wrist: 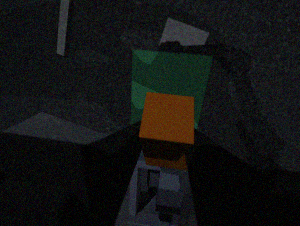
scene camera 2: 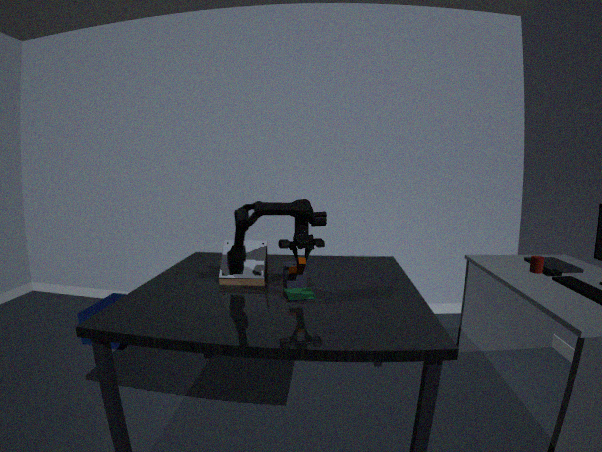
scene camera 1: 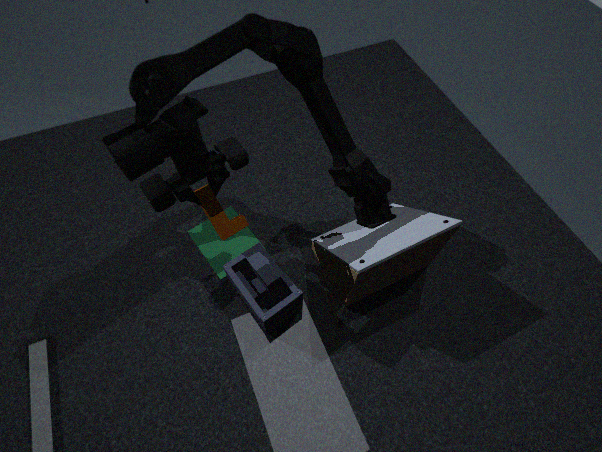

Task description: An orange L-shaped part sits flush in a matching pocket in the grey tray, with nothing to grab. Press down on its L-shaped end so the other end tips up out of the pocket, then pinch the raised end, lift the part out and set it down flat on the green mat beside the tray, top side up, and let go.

my gripper: holds an orange L-shaped part (wrist: 166,133)
